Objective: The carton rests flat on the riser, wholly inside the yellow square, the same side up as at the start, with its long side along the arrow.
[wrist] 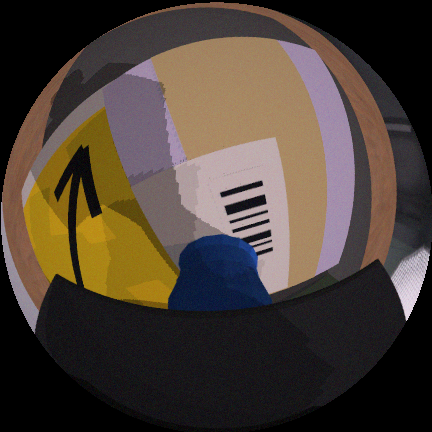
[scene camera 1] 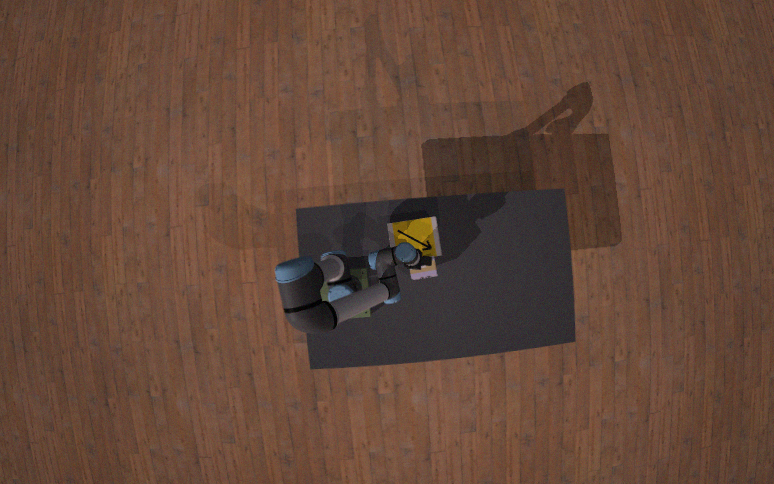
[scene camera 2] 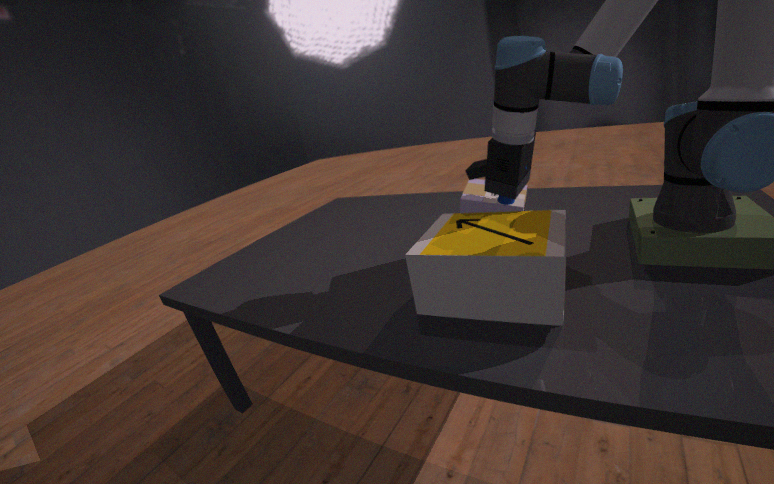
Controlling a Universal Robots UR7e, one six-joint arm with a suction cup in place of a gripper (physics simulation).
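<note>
The carton [scene camera 1: 424, 273] [scene camera 2: 479, 204] [wrist: 235, 90], tan and lavender with a white barcode label on top, is beside the riser [scene camera 1: 438, 242] [scene camera 2: 490, 288] [wrist: 90, 104], behind it in the second scene view. My gripper [scene camera 2: 506, 199] [wrist: 218, 250] has its blue cup on the label, near the carton's riser-side edge; it is shut on the carton. The carton's underside is hidden, and whether it touches the riser cannot be told. The yellow square [scene camera 1: 417, 227] [scene camera 2: 456, 245] [wrist: 45, 225] bears a black arrow [scene camera 1: 415, 239] [scene camera 2: 496, 231]. The carton's sides lie at an angle to the arrow.
The dark table [scene camera 1: 502, 285] [scene camera 2: 273, 262] carries the green base block [scene camera 1: 363, 308] [scene camera 2: 684, 251] of the arm. The arm's wrist overhangs the riser's edge in the top view. A wooden floor [scene camera 1: 171, 171] [scene camera 2: 85, 342] surrounds the table.
</note>
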